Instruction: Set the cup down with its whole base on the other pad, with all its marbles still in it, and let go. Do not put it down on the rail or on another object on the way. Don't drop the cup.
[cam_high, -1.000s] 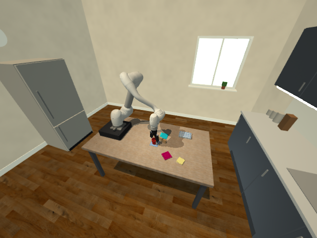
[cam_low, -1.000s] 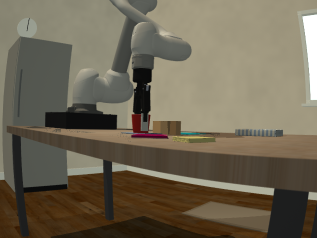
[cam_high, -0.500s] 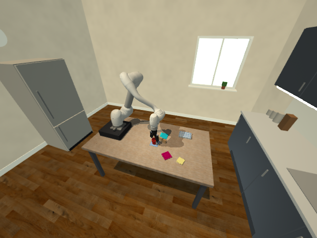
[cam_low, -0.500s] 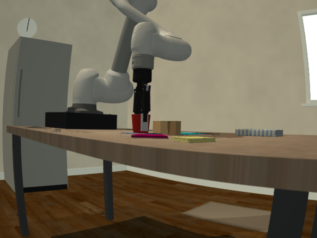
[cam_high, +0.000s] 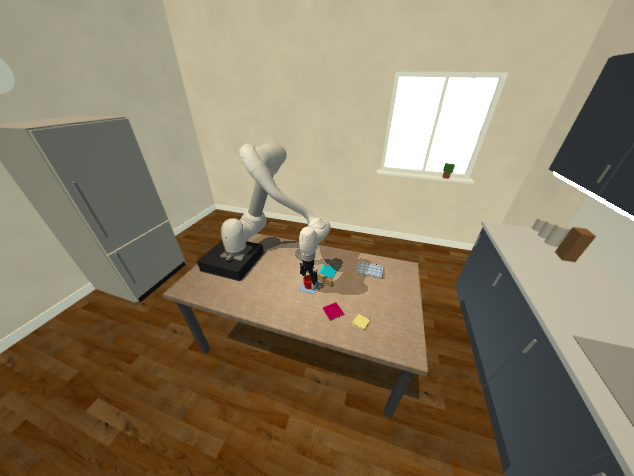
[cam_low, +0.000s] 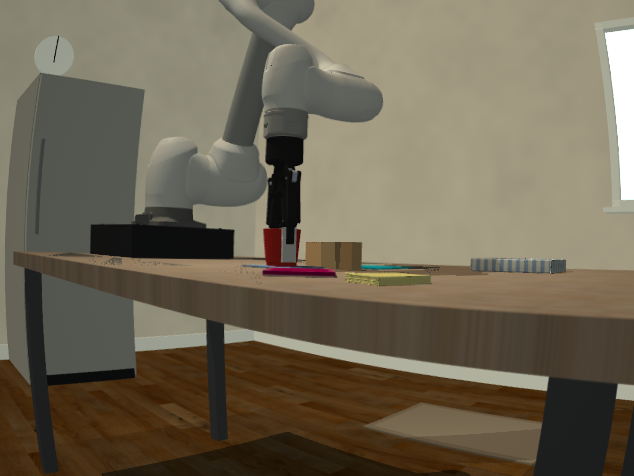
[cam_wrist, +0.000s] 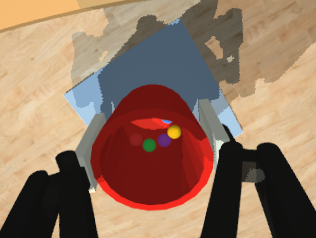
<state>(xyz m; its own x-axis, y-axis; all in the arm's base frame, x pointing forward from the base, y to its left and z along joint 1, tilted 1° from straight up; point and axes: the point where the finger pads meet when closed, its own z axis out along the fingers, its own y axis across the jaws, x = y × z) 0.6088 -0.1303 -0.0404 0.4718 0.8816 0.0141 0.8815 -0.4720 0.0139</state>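
Now: hand 20 mm above the red cup. Round my hand: light blue pad (50 mm below); wooden rail (50 mm ahead, 90 mm to the left, 20 mm below); teal pad (100 mm ahead, 180 mm to the left, 50 mm below).
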